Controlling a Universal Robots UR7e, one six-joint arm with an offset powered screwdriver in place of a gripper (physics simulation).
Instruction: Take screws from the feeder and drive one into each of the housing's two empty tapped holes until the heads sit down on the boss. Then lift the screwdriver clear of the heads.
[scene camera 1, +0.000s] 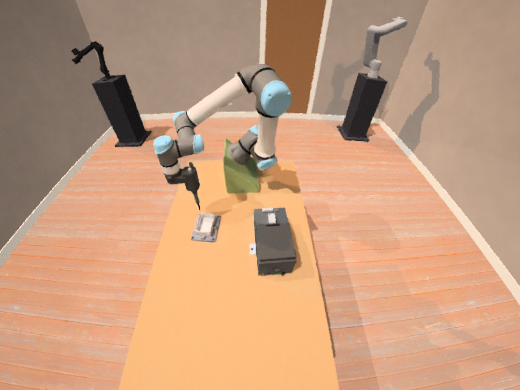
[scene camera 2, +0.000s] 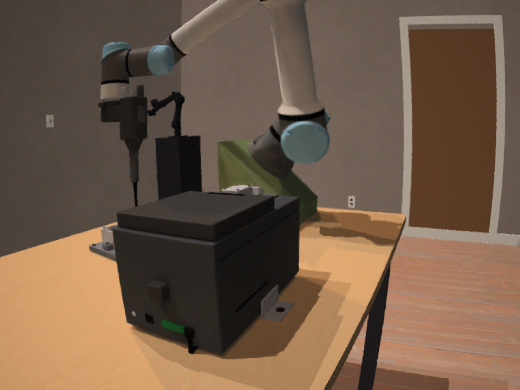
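The housing (scene camera 1: 210, 218) (scene camera 2: 107, 247) is a grey plate with a pale raised block, lying on the left of the table; in scene camera 2 the feeder partly hides it. The feeder (scene camera 1: 274, 241) (scene camera 2: 170, 270) is a dark box to the right of the housing in scene camera 1. My screwdriver (scene camera 1: 199, 206) (scene camera 2: 135, 203) points down, its thin bit by the housing's far end in scene camera 1, with a small gap in the picture. The bit's end is too small to tell whether it carries a screw. The holes and any screw heads are too small to make out.
A green wedge-shaped block (scene camera 1: 239, 176) (scene camera 2: 232, 162) stands by the arm's base at the table's far end. A metal bracket (scene camera 1: 252, 248) sticks out from the feeder's left side in scene camera 1, another bracket (scene camera 2: 278, 310) from its right side in scene camera 2. Two black pedestals with arms stand beyond.
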